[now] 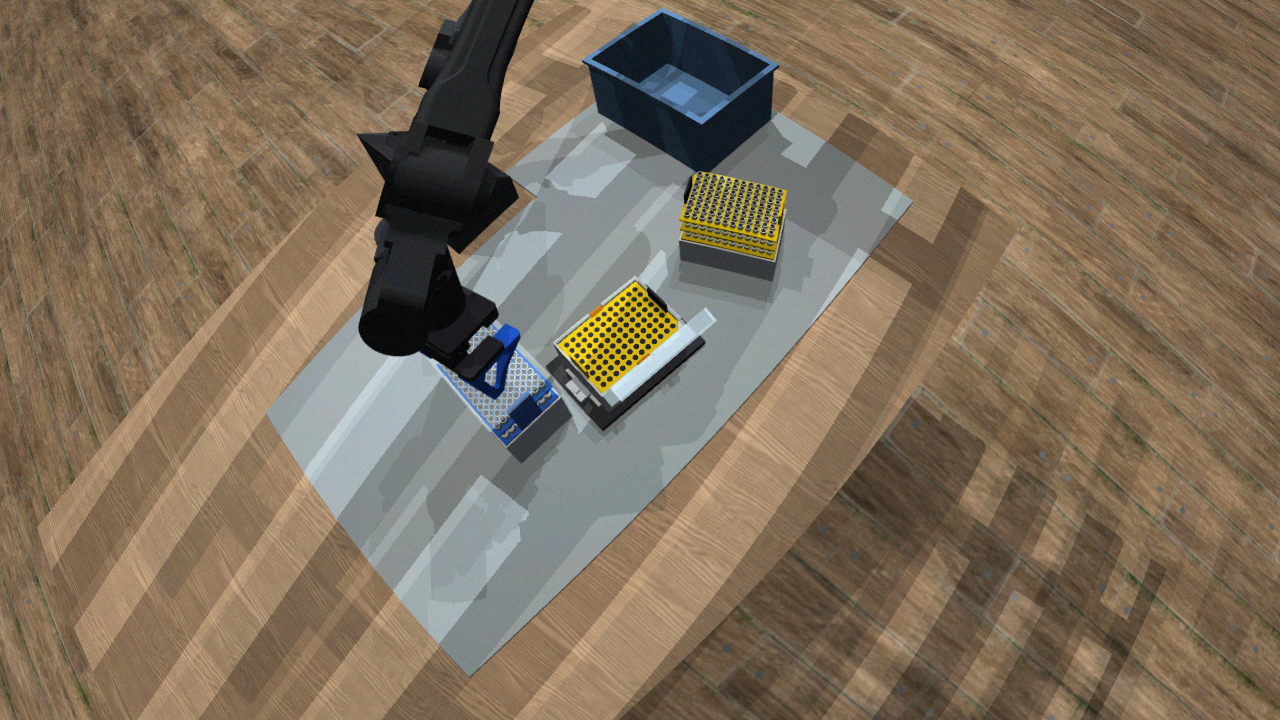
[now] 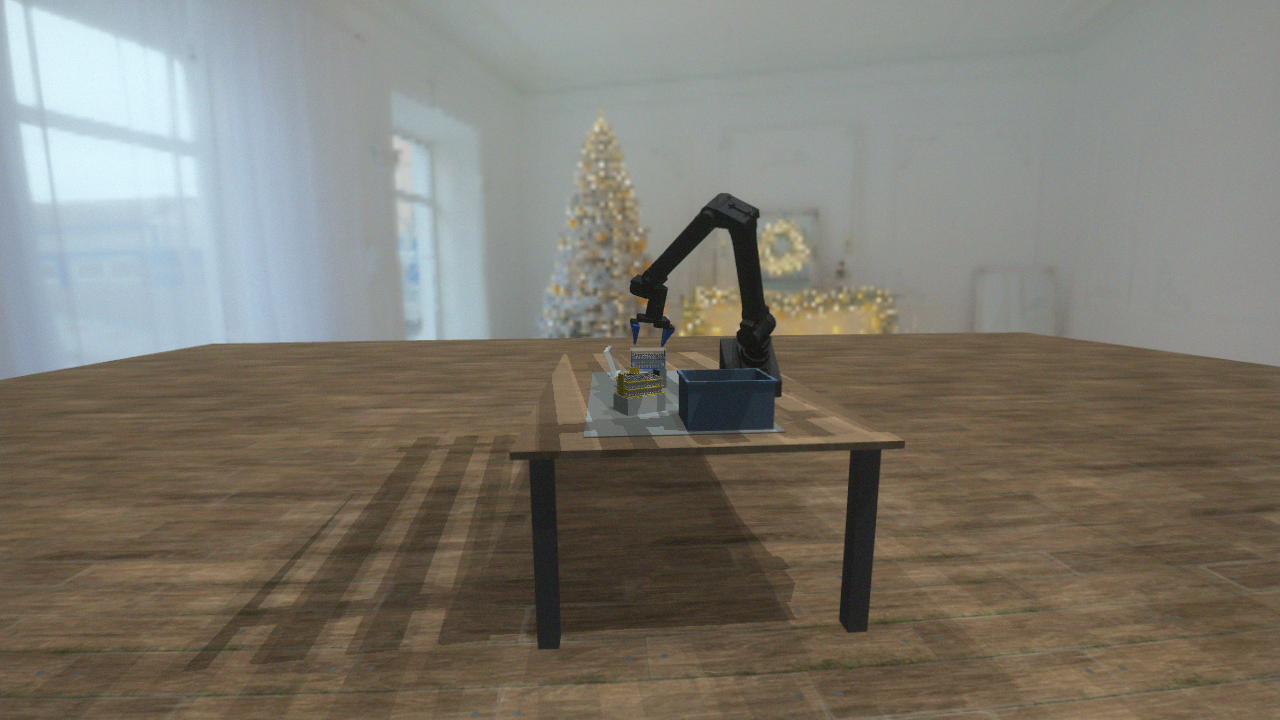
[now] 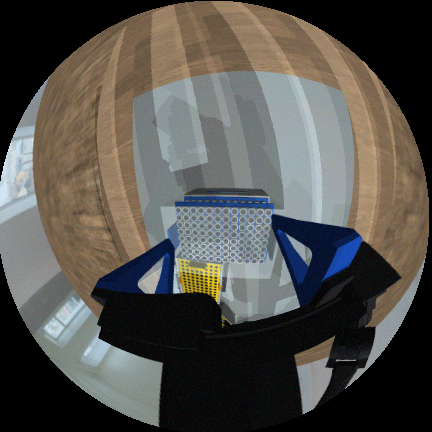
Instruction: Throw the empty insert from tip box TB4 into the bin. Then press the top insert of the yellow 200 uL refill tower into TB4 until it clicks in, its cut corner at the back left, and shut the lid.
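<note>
The open tip box (image 1: 608,417) stands mid-mat; its label is not readable. A yellow insert (image 1: 617,335) (image 3: 200,280) with dark holes sits in it. Its clear lid (image 1: 662,356) (image 2: 611,360) stands open. The yellow refill tower (image 1: 733,205) (image 2: 639,385) has several stacked inserts on a grey base; its cut corner cannot be made out. The blue bin (image 1: 640,116) (image 2: 726,402) stands at the far end of the mat. My gripper (image 1: 465,371) (image 2: 651,344) (image 3: 219,232) is open and empty, above the blue-and-white tower beside the tip box.
The blue-and-white tower (image 1: 528,380) (image 2: 648,360) (image 3: 225,232), filled with pale round tips or tubes, stands close beside the tip box, under my fingers. The grey mat (image 1: 572,555) (image 3: 240,125) lies on the wooden table (image 1: 214,573). The yellow tower stands between the tip box and the bin.
</note>
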